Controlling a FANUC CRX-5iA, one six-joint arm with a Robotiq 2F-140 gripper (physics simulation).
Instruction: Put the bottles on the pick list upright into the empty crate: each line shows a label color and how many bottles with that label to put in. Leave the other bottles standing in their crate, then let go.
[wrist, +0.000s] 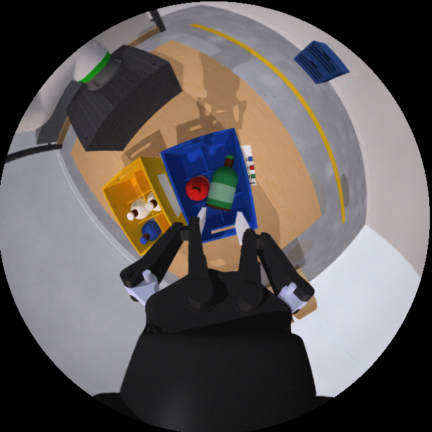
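Note:
A green bottle with a pale label (222, 191) lies tilted over the blue crate (243, 185), its neck pointing to the crate's far right. A red bottle (197, 188) is beside it in the crate, seen from above. The yellow crate (125, 190) to the left holds two white bottles (137, 209) (152, 202) and a blue bottle (150, 231). The pick list card (249, 160) stands at the blue crate's right side with blue, red and green marks; its counts are too small to read. My gripper (220, 216) is partly open and empty, its fingertips near the green bottle's base.
The crates are on a wooden table (280, 185). A dark ribbed block (125, 100) with a white and green arm part (95, 62) is at the upper left. A blue box (321, 62) is beyond the yellow floor line (300, 97). Part of a cardboard box (306, 309) shows lower right.

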